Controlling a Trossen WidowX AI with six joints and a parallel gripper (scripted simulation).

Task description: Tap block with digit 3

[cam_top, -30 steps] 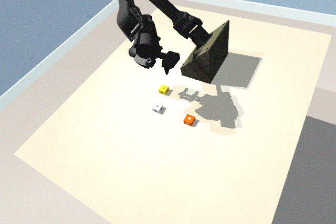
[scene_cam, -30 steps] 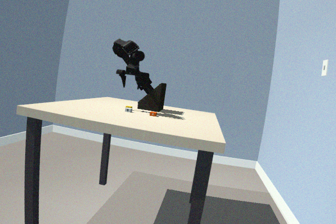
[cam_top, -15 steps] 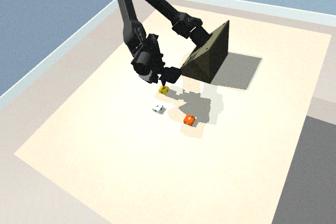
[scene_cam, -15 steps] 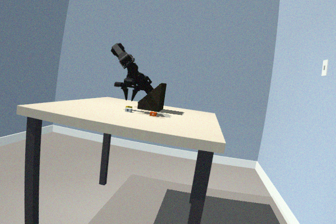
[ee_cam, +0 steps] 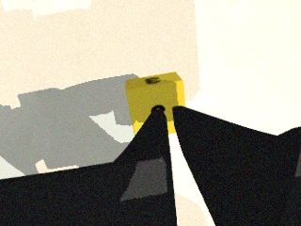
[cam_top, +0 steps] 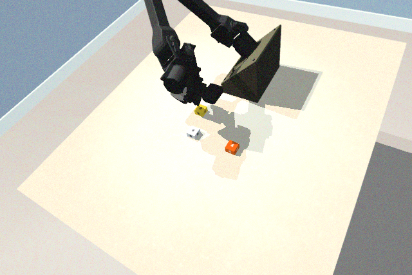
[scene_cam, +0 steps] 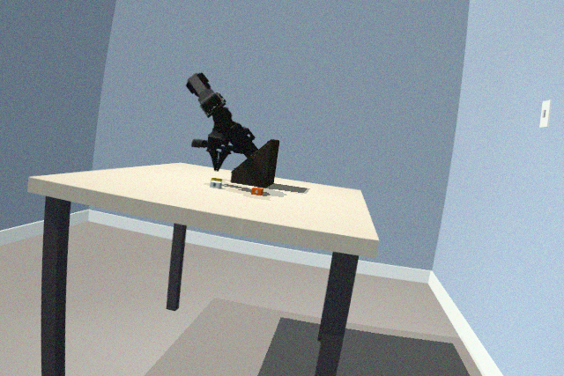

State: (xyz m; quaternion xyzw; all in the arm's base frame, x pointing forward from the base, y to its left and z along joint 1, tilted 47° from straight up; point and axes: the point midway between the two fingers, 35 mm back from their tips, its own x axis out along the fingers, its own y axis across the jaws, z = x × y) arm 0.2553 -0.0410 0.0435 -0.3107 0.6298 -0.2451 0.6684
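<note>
The yellow block is 3 cm below my gripper tip and 1 cm behind it. Round my gripper tip: white block (8 cm ahead, 3 cm to the left, 3 cm below); then orange block (17 cm to the left, 7 cm ahead, 3 cm below).
</note>
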